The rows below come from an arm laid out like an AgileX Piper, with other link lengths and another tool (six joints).
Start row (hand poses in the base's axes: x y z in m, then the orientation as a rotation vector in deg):
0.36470 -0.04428 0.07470 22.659 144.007 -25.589
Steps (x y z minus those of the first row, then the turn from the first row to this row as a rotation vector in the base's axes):
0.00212 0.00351 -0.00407 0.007 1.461 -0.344
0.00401 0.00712 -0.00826 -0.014 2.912 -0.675
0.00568 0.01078 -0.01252 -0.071 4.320 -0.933
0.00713 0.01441 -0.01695 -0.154 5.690 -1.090
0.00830 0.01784 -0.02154 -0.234 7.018 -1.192
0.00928 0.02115 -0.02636 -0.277 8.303 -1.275
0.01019 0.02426 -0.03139 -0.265 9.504 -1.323
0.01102 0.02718 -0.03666 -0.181 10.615 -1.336
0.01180 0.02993 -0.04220 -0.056 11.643 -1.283
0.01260 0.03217 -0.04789 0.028 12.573 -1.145
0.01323 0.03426 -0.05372 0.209 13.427 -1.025
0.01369 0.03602 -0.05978 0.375 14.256 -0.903
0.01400 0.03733 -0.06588 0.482 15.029 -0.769
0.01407 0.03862 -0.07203 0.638 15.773 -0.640
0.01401 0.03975 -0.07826 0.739 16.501 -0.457
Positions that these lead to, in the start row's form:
0.36682 -0.04077 0.07063 22.911 145.389 -26.160
0.36871 -0.03716 0.06644 23.136 146.752 -26.761
0.37038 -0.03350 0.06218 23.259 148.068 -27.370
0.37183 -0.02987 0.05775 23.243 149.347 -27.965
0.37300 -0.02644 0.05316 23.160 150.591 -28.524
0.37398 -0.02313 0.04834 23.069 151.806 -29.018
0.37489 -0.02002 0.04331 22.963 152.962 -29.403
0.37572 -0.01710 0.03804 22.850 154.060 -29.653
0.37650 -0.01435 0.03250 22.675 155.098 -29.798
0.37730 -0.01211 0.02681 22.382 156.035 -29.928
0.37793 -0.01002 0.02098 22.160 156.931 -29.915
0.37839 -0.00826 0.01492 21.932 157.797 -29.911
0.37870 -0.00695 0.00882 21.669 158.591 -29.961
0.37877 -0.00566 0.00267 21.435 159.372 -29.939
0.37871 -0.00453 -0.00356 21.106 160.124 -29.960

